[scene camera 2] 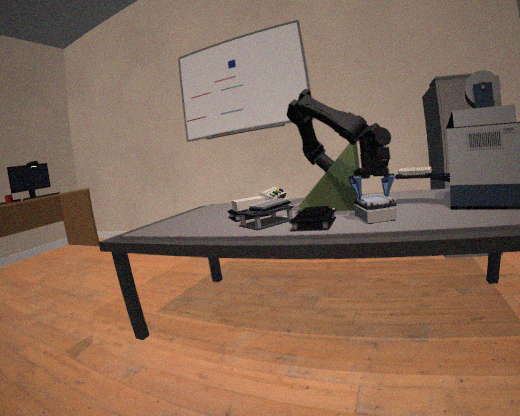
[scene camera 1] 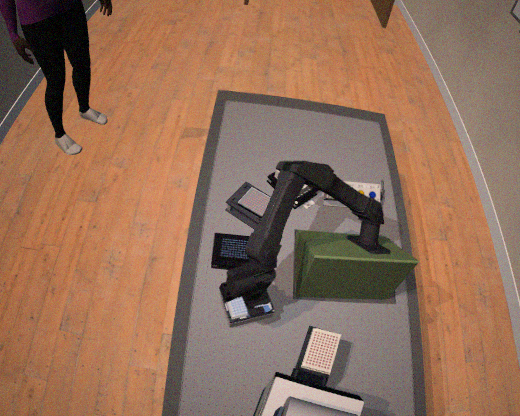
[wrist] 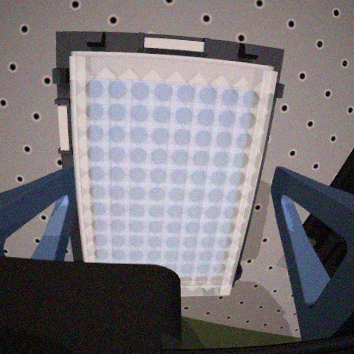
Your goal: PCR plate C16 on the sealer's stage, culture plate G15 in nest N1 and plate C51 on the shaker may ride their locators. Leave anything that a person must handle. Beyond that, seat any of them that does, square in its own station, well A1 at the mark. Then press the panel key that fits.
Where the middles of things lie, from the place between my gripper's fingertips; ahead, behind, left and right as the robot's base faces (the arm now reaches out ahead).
My gripper is now 10 mm past the dark station [wrist: 65, 41] and 10 mm above it.
